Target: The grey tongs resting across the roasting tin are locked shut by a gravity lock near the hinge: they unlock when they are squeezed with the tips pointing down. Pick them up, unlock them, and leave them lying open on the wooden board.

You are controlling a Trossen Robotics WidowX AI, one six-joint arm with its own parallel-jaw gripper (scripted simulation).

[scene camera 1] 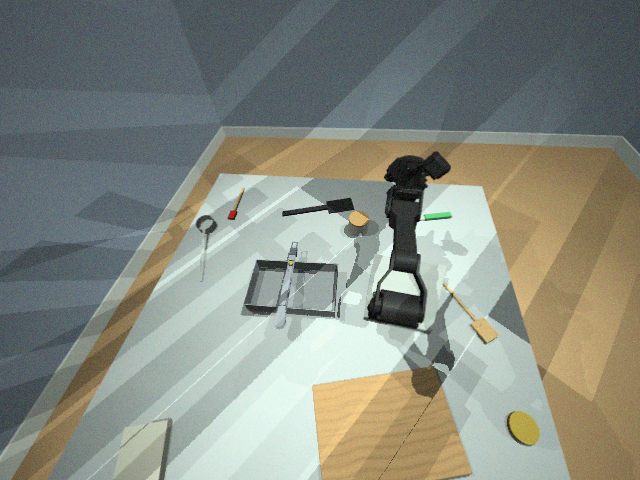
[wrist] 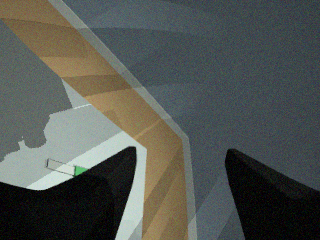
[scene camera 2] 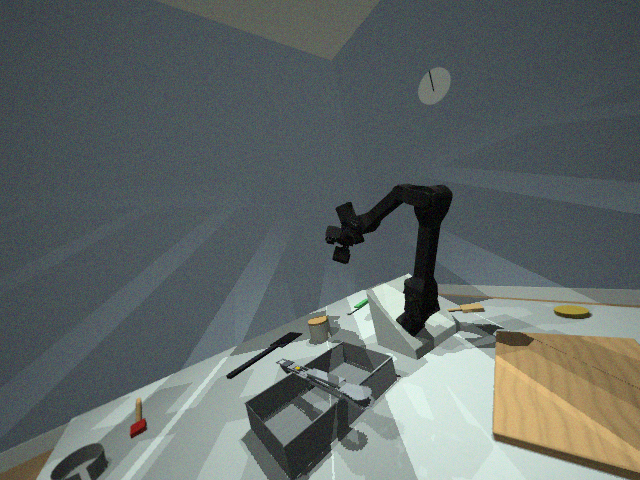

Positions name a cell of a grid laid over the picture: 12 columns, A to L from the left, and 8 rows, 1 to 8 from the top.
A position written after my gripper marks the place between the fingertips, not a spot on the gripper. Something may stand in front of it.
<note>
In view: my gripper (scene camera 1: H3), a yellow disc (scene camera 1: J8), a wooden board (scene camera 2: K7) and a roasting tin (scene camera 1: F5).
My gripper is seen too in the wrist view (wrist: G6). The wooden board shows as well in scene camera 1 (scene camera 1: H7). The wrist view does not show the yellow disc: it is out of frame.
</note>
